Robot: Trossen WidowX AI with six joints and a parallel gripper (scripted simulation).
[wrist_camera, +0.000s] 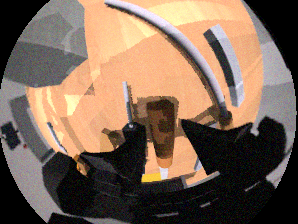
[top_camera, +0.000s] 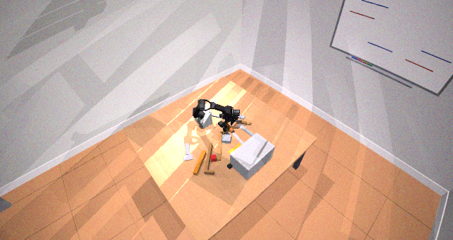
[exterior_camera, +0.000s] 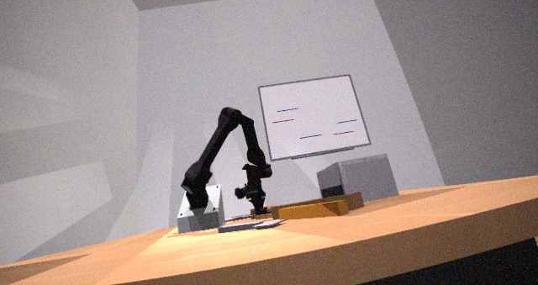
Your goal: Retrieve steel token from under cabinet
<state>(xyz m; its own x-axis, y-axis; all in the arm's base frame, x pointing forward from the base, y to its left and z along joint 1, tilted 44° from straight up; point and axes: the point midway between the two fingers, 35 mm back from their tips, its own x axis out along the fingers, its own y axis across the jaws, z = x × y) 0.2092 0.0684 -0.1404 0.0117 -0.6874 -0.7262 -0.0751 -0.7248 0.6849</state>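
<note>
My gripper tip is now 11 cm to the left of the grey block, 10 cm short of it and 1 cm below it. From my gripper tip the other things lie so: thin wooden stick: 19 cm to the right, 11 cm ahead; red block: 31 cm to the right, 20 cm ahead, 1 cm above; grey bar: 15 cm to the left, 7 cm behind.
</note>
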